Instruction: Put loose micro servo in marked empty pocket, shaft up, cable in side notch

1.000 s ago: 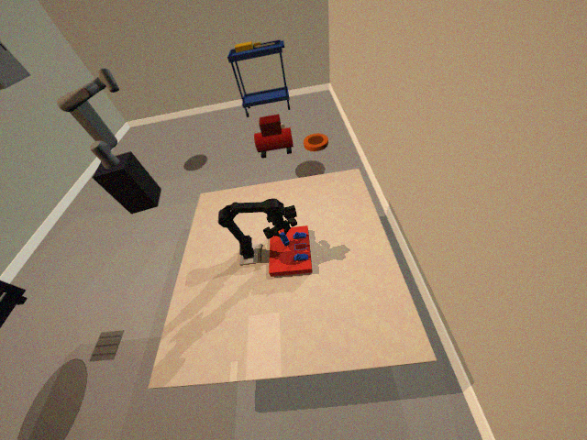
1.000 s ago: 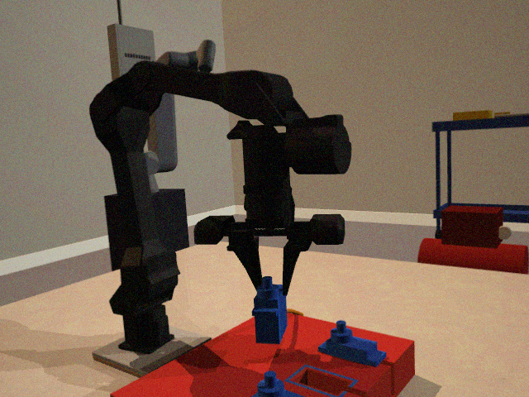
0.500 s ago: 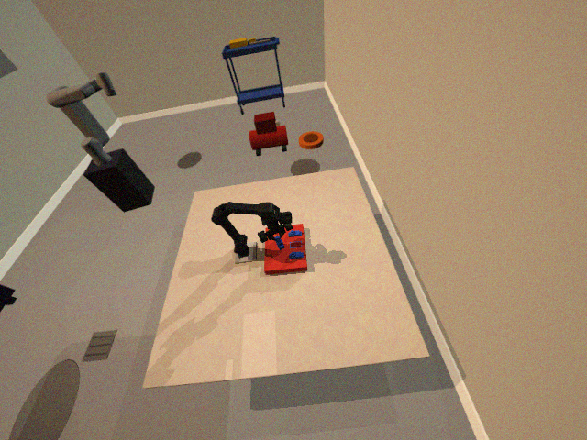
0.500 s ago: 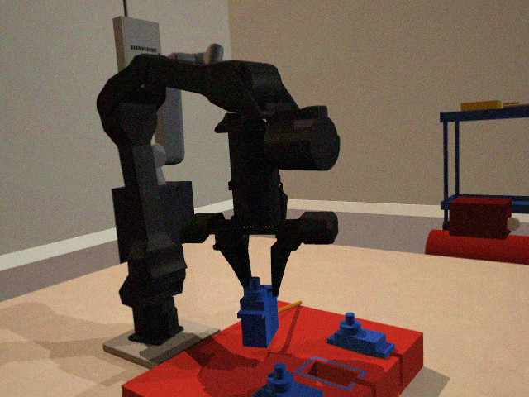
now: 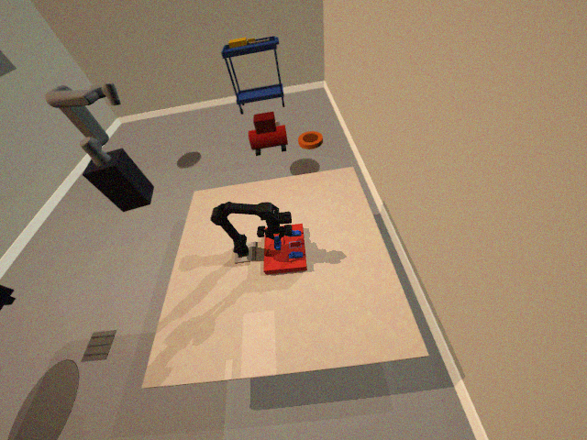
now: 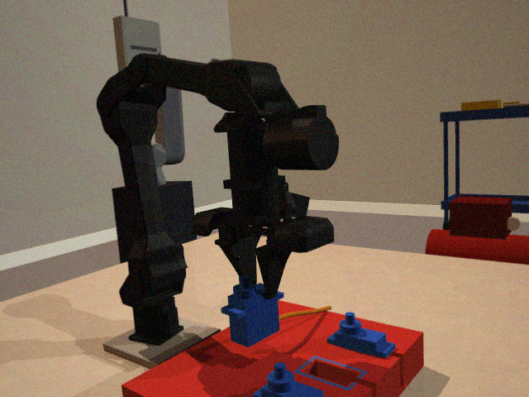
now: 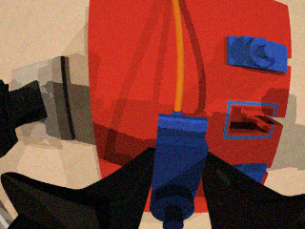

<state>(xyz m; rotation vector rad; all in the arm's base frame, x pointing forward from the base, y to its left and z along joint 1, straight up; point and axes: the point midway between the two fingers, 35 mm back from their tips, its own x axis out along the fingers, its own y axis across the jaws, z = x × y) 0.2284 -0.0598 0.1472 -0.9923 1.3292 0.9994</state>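
Right now my gripper tip is 10 mm past the red deck and 100 mm above it.
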